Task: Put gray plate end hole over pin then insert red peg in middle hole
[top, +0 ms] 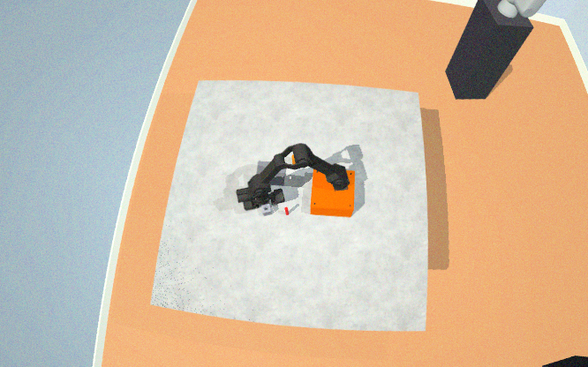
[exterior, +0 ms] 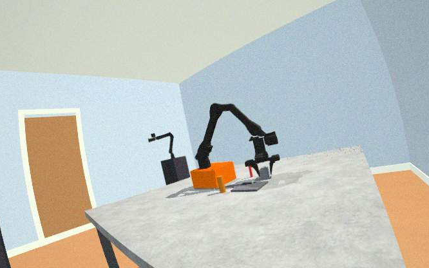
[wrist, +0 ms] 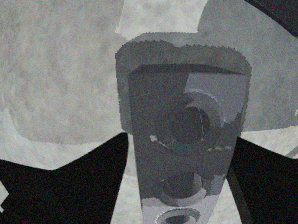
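Now: gripper tip 3 cm past the gray base and 15 cm to the left of it. From my gripper tip the other things lie so: red peg (10 cm behind, 5 cm to the left, 3 cm above); then gray plate (3 cm above).
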